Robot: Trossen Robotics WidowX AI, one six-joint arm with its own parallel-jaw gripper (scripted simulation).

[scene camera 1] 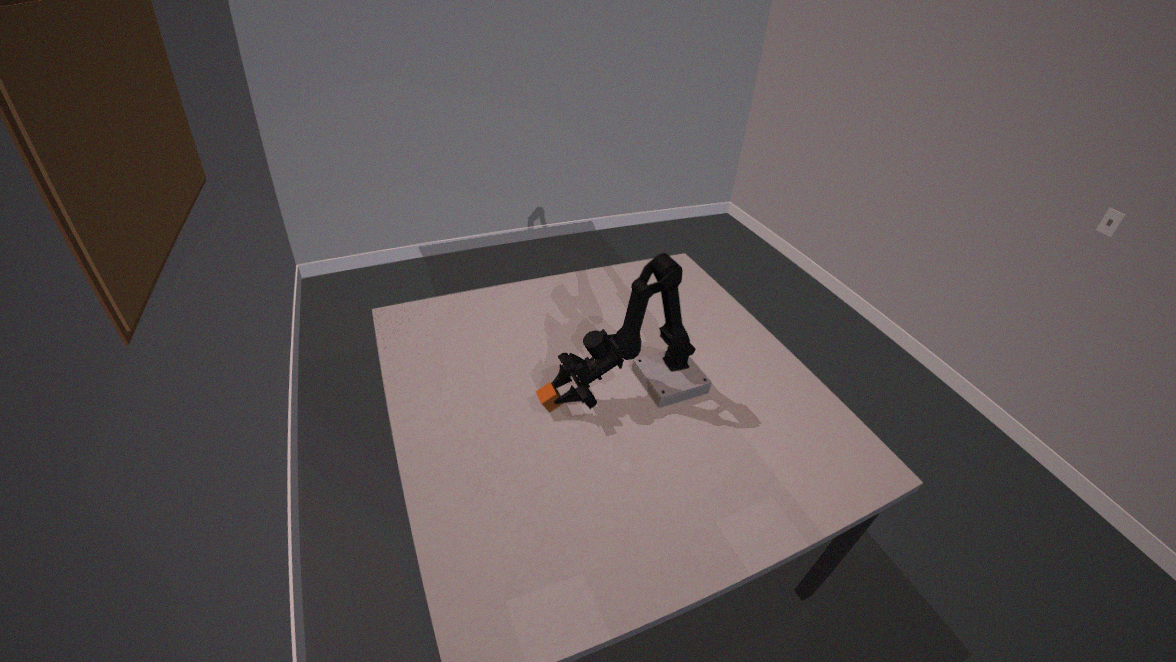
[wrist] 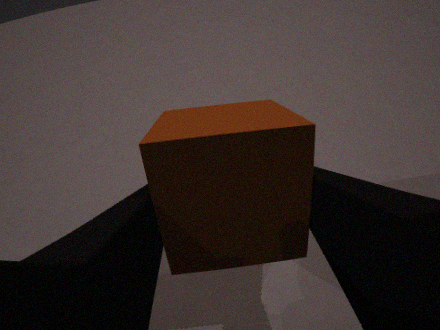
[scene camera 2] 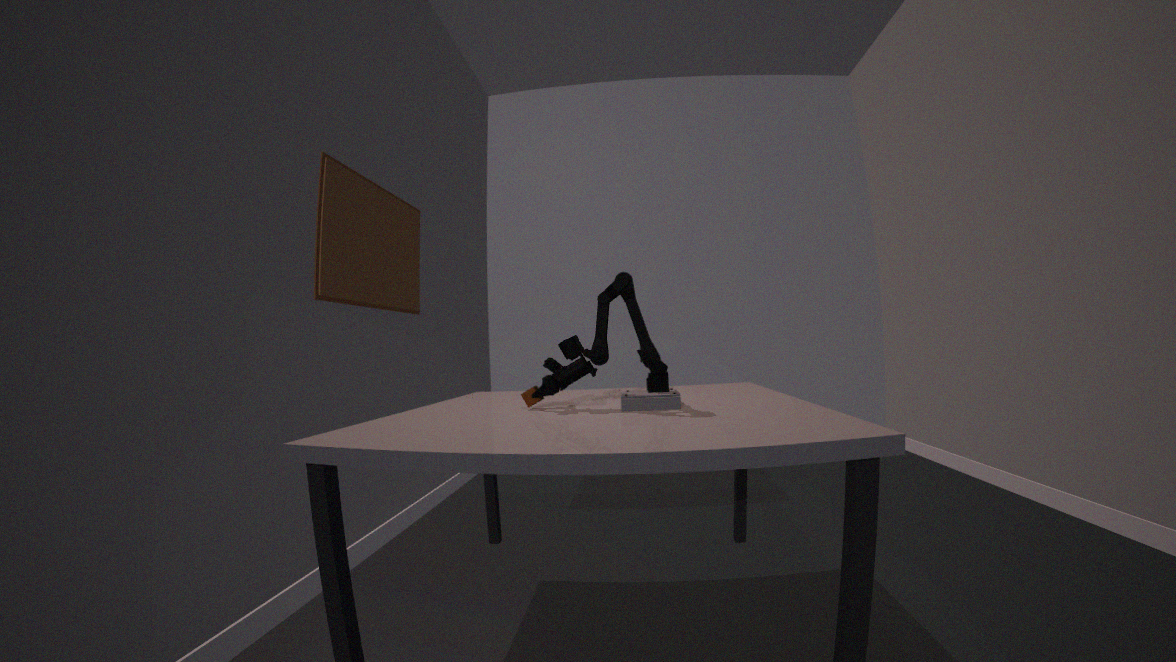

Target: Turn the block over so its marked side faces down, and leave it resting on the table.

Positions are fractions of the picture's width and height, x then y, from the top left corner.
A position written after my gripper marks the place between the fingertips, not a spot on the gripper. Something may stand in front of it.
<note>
My gripper (wrist: 0.52, 0.56) carries a block (wrist: 0.53, 0.56).
</note>
